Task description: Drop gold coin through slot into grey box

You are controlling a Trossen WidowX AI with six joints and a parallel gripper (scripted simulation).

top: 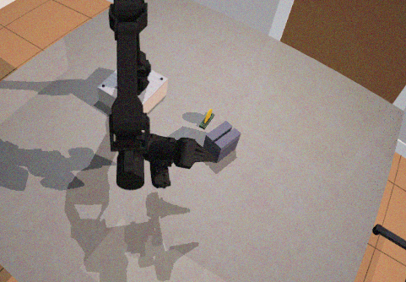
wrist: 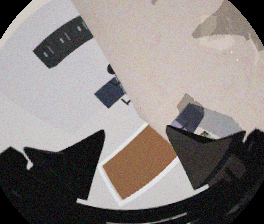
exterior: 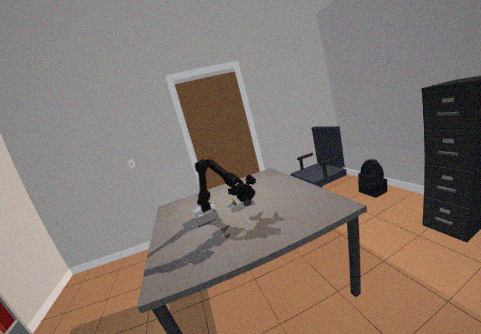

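My gripper tip is 9 cm past the gold coin, 24 cm to the right of it and 15 cm above it.
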